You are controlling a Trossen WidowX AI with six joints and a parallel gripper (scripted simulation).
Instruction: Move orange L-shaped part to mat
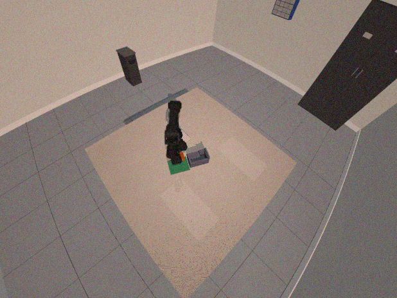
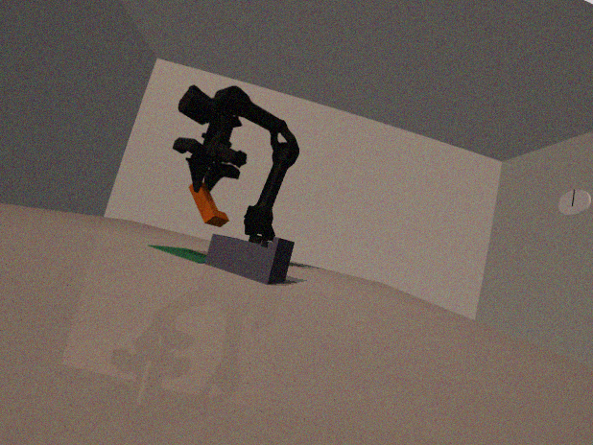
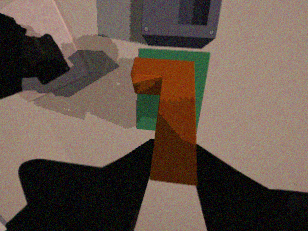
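The green mat lies 160 mm below my gripper tip, 20 mm to the left of it and 10 mm ahead of it. Also, from my gripper tip: orange l-shaped part 40 mm to the left, 30 mm below.
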